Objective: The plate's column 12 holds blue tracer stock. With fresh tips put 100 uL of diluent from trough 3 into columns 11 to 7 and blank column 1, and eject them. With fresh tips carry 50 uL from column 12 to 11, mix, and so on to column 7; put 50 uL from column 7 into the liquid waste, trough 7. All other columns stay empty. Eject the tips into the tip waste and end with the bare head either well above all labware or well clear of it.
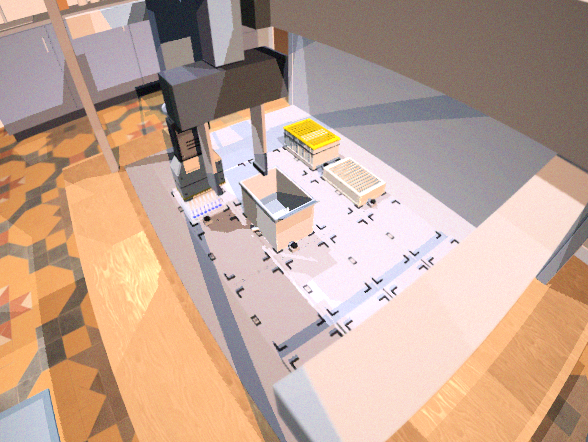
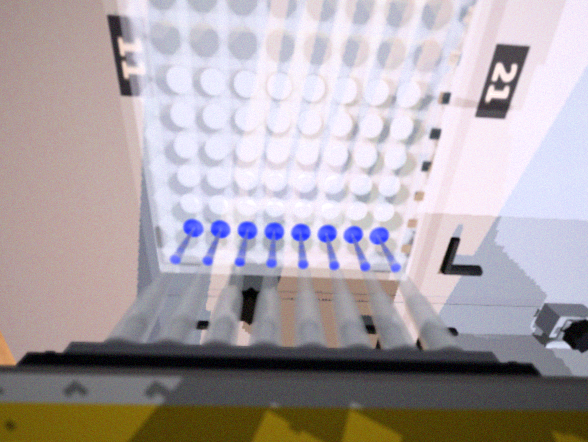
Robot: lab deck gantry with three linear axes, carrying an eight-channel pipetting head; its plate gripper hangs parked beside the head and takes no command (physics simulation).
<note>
In view: a grey wall (image 1: 473, 164).
</note>
